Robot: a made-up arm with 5 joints.
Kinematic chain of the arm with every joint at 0, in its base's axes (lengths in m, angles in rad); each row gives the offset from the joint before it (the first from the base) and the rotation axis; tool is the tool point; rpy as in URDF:
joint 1: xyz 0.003 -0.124 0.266 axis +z
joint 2: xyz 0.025 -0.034 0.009 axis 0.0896 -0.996 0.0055
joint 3: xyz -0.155 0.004 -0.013 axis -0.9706 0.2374 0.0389
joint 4: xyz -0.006 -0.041 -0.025 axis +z
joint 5: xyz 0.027 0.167 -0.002 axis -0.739 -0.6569 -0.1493
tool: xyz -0.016 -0.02 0.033 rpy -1.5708 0 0
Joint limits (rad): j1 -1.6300..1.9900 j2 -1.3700..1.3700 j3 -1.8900..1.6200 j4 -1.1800..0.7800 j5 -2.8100..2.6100
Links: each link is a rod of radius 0.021 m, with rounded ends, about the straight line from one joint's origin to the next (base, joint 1, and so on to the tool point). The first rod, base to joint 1, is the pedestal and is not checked.
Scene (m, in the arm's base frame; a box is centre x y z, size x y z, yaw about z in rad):
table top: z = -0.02
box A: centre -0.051 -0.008 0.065 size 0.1 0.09 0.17 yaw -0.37
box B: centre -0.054 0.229 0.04 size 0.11 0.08 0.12 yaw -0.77
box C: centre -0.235 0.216 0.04 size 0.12 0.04 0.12 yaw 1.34
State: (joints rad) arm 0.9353 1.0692 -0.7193 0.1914 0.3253
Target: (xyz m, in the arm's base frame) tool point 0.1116 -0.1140 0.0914
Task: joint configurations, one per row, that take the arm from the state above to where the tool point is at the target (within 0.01 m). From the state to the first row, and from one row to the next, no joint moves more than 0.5 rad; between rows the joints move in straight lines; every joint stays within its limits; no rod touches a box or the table.
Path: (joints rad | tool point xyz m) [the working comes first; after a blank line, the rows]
Joints at the target: -0.5595 1.3700 0.9539 -0.0287 0.5537
Straight joint move there: touches box A.

1: 1.2063 0.9797 -0.6793 -0.2657 0.6917 | -0.0911 -0.1991 0.2146
2: 1.4773 0.8902 -0.6392 -0.7229 1.0581 | -0.0454 -0.1710 0.2686
3: 1.7483 0.8007 -0.5992 -1.1800 1.4244 | -0.0030 -0.1084 0.2856
4: 1.6227 0.9146 -0.1553 -1.0907 1.2504 | -0.0210 -0.0963 0.2631
5: 1.4971 1.0284 0.2885 -1.0014 1.0763 | -0.0242 -0.0702 0.2360
6: 1.3714 1.1423 0.7323 -0.9122 0.9022 | -0.0051 -0.0407 0.2091
7: 1.2458 1.2561 1.1762 -0.8229 0.7281 | 0.0347 -0.0219 0.1867
8: 1.1202 1.3700 1.6200 -0.7336 0.5540 | 0.0848 -0.0250 0.1702
9: 0.7003 1.3700 1.4535 -0.5574 0.5540 | 0.1033 -0.0465 0.1492
10: 0.2803 1.3700 1.2869 -0.3811 0.5539 | 0.1131 -0.0703 0.1291
11: -0.1396 1.3700 1.1204 -0.2049 0.5538 | 0.1153 -0.0935 0.1100
12: -0.5595 1.3700 0.9539 -0.0287 0.5537 | 0.1116 -0.1140 0.0914

